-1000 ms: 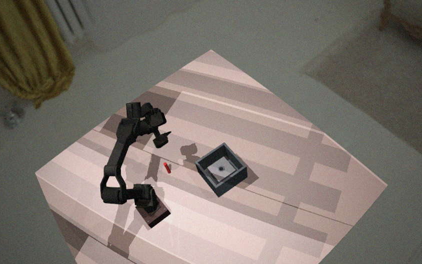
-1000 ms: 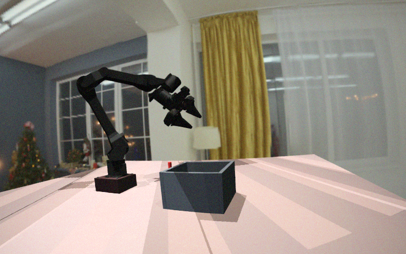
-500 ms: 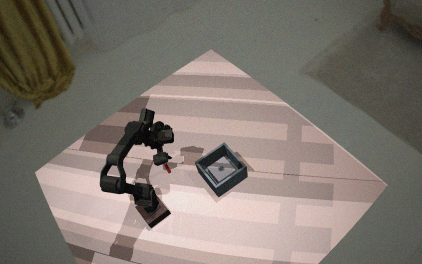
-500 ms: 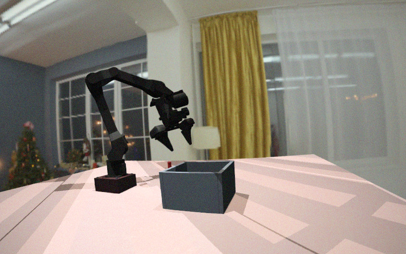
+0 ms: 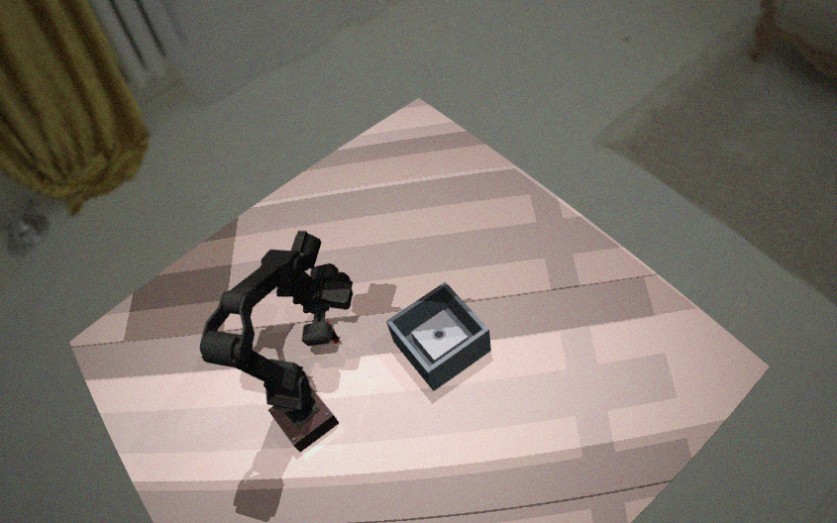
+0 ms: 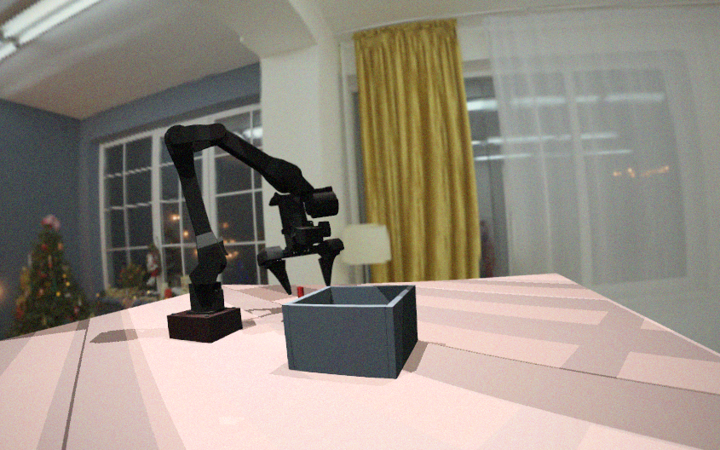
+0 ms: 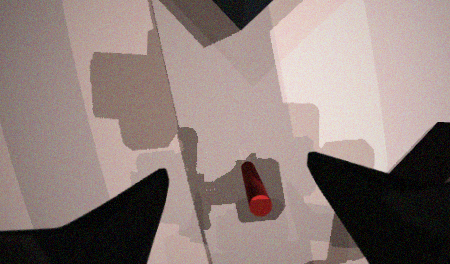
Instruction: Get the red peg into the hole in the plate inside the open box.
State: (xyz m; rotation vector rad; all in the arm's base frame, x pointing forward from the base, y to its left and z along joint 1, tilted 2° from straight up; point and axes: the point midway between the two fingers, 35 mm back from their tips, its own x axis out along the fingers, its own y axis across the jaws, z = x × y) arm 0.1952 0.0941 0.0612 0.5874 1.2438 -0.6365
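Right now the red peg is 2 cm behind my gripper tip, 1 cm to the left of it and 3 cm below it. The rest, counted from my gripper tip: blue-grey box: 13 cm ahead, 19 cm to the right, 5 cm below; white plate: 13 cm ahead, 19 cm to the right, 3 cm below.
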